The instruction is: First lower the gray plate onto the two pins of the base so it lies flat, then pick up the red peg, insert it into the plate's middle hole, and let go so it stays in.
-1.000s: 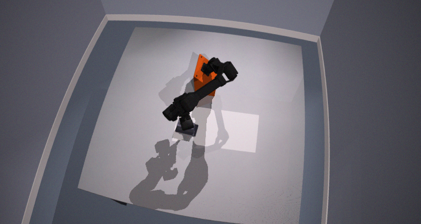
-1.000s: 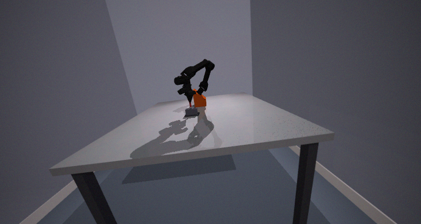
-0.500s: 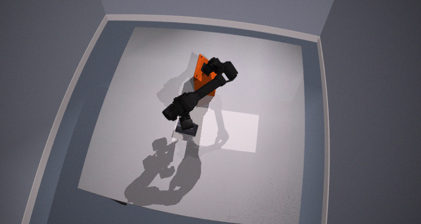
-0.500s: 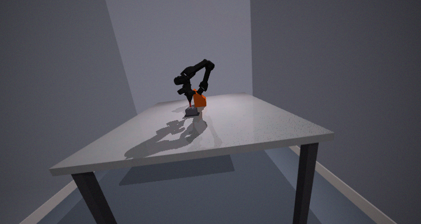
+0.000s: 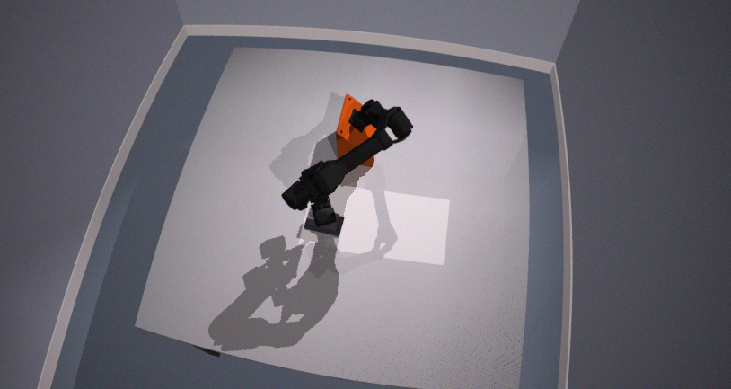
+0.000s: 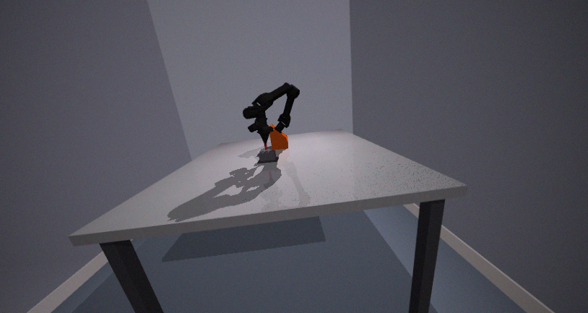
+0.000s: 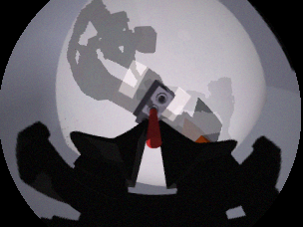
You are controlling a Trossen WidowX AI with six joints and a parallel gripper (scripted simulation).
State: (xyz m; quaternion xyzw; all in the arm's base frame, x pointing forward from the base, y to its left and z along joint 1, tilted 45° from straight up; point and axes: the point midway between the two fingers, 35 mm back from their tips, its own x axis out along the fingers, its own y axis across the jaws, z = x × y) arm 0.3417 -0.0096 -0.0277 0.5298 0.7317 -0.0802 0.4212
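My gripper tip is now 70 mm above the gray plate. The rest, counted from my gripper tip: red peg: right at my gripper tip.
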